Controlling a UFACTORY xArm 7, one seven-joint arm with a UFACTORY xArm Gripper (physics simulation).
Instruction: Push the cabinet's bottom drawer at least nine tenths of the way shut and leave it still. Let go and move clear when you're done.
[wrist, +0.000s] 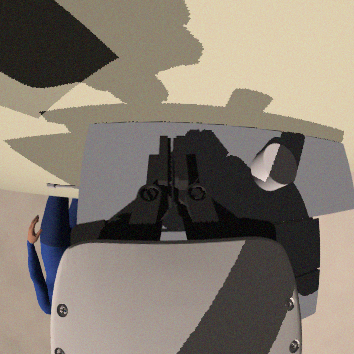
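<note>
The grey front (120, 165) of what looks like the cabinet's bottom drawer spans the middle of the wrist view, with a white round knob (274, 167) at its right. Dark shadow covers much of the front. My gripper (171, 151) is shut and empty, its fingertips overlapping the upper left part of the grey front in the view; whether they touch it I cannot tell. A small grey part of the cabinet (310, 306) shows at the lower right. The drawer's inside does not show, and how far it stands out is hard to tell.
A pale cream surface (280, 45) with shadows fills the top. A black shape (45, 45) is at the upper left. A figure in blue (54, 235) stands at the left, near a thin metallic piece (59, 185) at the surface's edge.
</note>
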